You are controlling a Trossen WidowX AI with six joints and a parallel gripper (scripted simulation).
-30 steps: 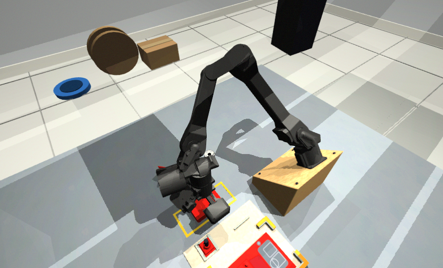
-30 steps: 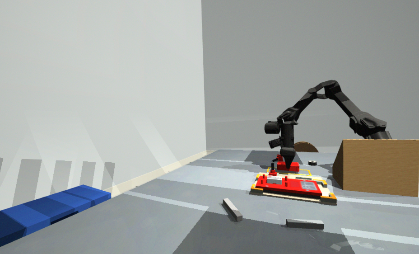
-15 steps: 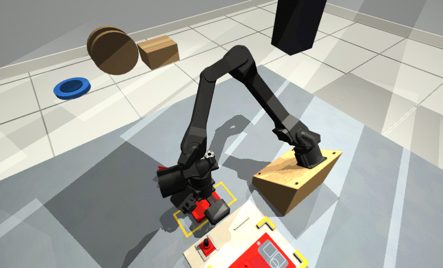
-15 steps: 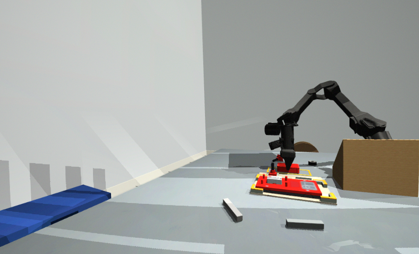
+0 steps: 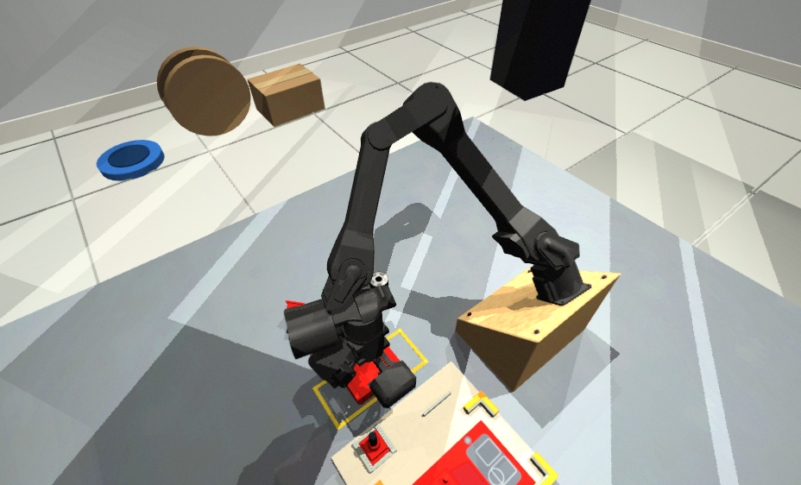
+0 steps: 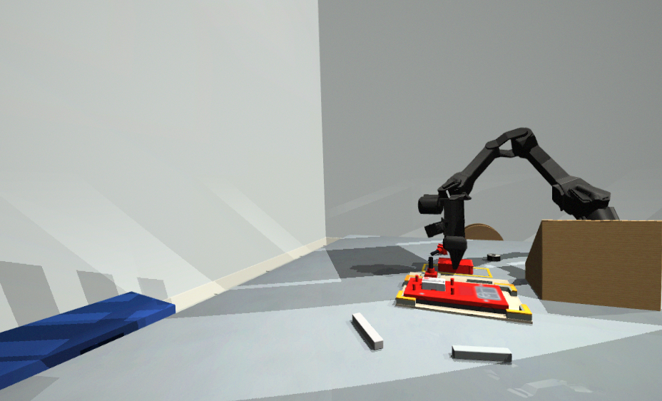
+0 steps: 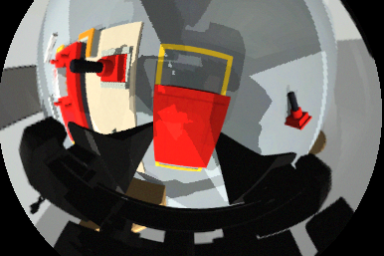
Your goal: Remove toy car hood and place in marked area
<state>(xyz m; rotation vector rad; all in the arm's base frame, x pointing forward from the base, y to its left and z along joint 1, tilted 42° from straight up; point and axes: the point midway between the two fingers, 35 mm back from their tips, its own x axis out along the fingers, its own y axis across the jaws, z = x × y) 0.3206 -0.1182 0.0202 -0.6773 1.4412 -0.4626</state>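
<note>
My gripper tip is now right at the hood.
</note>
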